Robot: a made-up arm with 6 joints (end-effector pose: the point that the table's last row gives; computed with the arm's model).
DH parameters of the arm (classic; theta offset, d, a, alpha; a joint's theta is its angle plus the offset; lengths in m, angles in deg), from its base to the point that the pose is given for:
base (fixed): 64.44 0 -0.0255 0
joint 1: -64.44 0.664 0.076 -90
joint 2: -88.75 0 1.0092 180
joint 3: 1.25 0.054 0.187 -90
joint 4: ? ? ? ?
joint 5: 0 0.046 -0.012 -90
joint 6: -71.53 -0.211 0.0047 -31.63
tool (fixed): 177.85 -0.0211 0 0
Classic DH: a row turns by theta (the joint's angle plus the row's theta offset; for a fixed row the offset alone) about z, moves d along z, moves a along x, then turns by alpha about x.
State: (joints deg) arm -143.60 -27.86 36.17 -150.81 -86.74 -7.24
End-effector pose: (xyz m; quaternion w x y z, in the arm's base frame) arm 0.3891 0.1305 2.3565 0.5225 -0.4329 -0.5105 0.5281
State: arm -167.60 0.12 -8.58 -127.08 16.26 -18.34
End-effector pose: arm -1.0344 -0.2061 1.6641 0.0938 0.6009 0.3801 0.6969
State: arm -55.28 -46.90 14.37 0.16 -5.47 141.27
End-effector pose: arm -0.2783 0.1879 2.2556 0.0849 -0.4502 0.8876 0.0478
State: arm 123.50 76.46 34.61 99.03 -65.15 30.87
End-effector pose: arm -0.7927 1.6589 0.5640 0.5397 0.7982 -0.2166 -0.1575
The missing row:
joint 4: 0 -0.703 -0.02 90
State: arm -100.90 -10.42 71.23 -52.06 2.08 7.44
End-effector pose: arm -0.0592 0.0598 2.6010 0.3215 -0.9345 -0.1530 -0.0021
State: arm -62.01 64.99 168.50 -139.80 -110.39 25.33
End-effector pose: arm 0.3645 -0.4370 1.5854 0.1721 0.3482 0.1732 -0.9051
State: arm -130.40 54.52 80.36 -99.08 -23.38 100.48
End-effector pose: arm -1.0397 -1.3339 1.7662 0.7095 -0.6218 0.3305 -0.0281
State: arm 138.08 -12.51 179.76 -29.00 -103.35 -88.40
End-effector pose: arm 0.5244 -0.5425 1.5582 0.4435 -0.7155 0.4971 -0.2103
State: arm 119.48 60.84 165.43 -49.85 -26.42 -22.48
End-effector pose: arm -0.3690 0.5635 1.9908 0.3273 -0.5820 0.6949 -0.2670
